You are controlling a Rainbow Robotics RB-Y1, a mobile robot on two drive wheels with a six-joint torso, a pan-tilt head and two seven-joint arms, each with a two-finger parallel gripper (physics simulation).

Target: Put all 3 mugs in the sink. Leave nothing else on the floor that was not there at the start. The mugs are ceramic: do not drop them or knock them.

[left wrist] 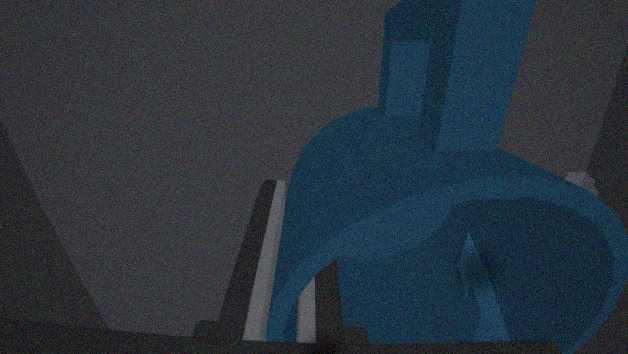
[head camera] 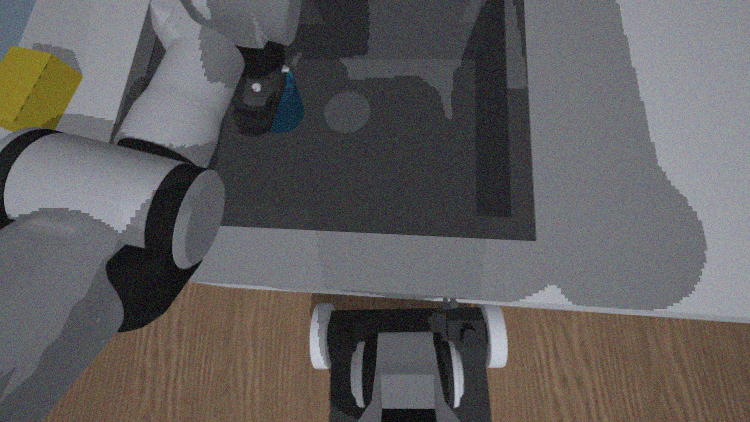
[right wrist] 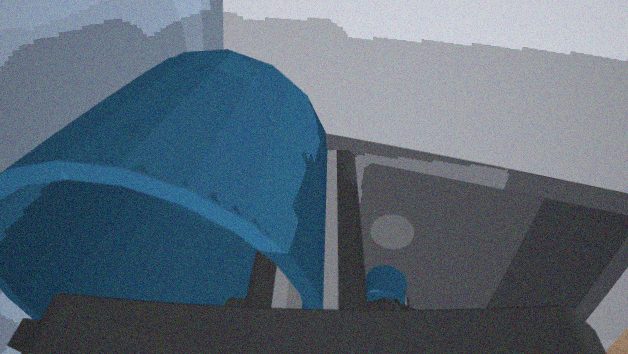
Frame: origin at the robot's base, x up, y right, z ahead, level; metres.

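Where they show: left gripper, fingertip midpoint: (left wrist: 294, 199) (head camera: 265, 122); right gripper, fingertip midpoint: (right wrist: 317, 170).
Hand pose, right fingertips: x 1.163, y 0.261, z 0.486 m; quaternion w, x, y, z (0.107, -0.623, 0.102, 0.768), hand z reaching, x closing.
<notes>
Each offset is from my right fingertips to the top centre of the thing. "spot": to the spot under its first point. Level surfaces: height alone.
The grey sink (head camera: 377, 183) (right wrist: 450, 260) is set in the pale counter. My left gripper (head camera: 258, 112) (left wrist: 294, 199) is shut on the wall of a blue mug @(dx -0.352, dy -0.492, dz -0.051 m) (head camera: 289, 110) (left wrist: 370, 145) (right wrist: 387, 283), at the left part of the sink in the head view. The mug's handle points up in the left wrist view; whether its base touches the sink bottom is unclear. My right gripper (right wrist: 317, 170) is shut on the rim wall of another blue mug @(spot: dx +0.034, dy +0.029, dz +0.016 m) (right wrist: 220, 115), which is tilted in the right wrist view. That mug and gripper do not show in the head view. A third mug does not show.
A yellow block @(dx -0.206, dy -0.736, dz -0.134 m) (head camera: 36, 89) stands on the counter @(dx -0.251 m) (head camera: 587, 157) (right wrist: 475, 100) at the left of the head view, beside my arm. A round drain (head camera: 347, 111) (right wrist: 392, 231) lies in the sink bottom. My base (head camera: 406, 362) stands on the wooden floor @(dx -1.162 m) (head camera: 236, 367) before the counter's front edge.
</notes>
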